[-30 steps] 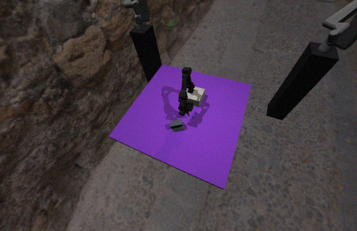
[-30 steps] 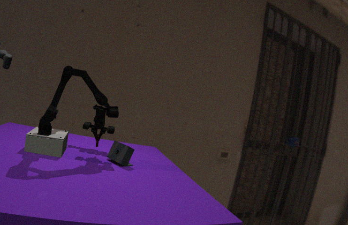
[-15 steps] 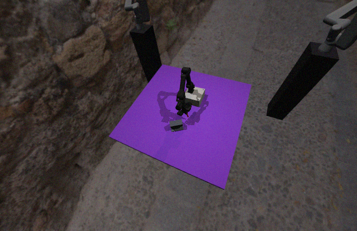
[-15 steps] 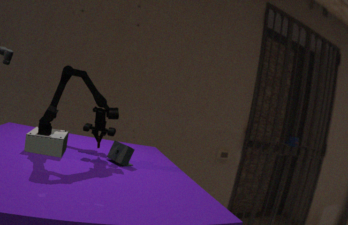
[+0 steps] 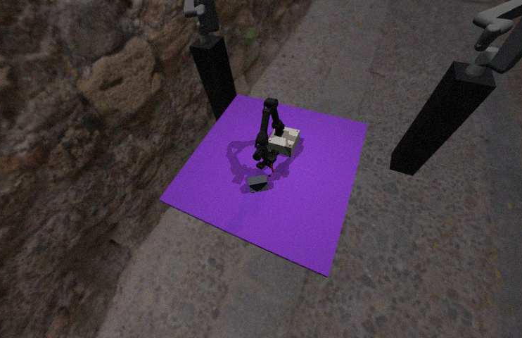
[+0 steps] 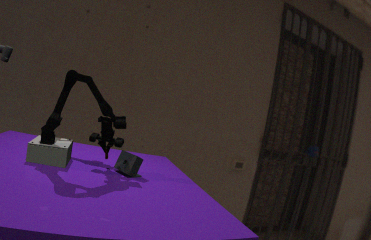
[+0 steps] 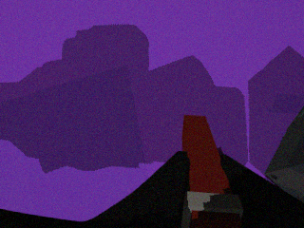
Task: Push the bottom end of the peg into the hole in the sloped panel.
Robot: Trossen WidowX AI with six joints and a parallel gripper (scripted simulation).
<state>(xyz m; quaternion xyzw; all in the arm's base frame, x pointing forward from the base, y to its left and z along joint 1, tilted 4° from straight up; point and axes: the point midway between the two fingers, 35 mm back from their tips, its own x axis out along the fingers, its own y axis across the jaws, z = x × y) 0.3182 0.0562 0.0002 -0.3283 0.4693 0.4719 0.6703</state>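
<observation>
The grey sloped panel lies 12 cm ahead of my gripper tip, 6 cm to the right of it and 3 cm below it. Also, from my gripper tip: red peg 2 cm above, 1 cm to the right.
</observation>
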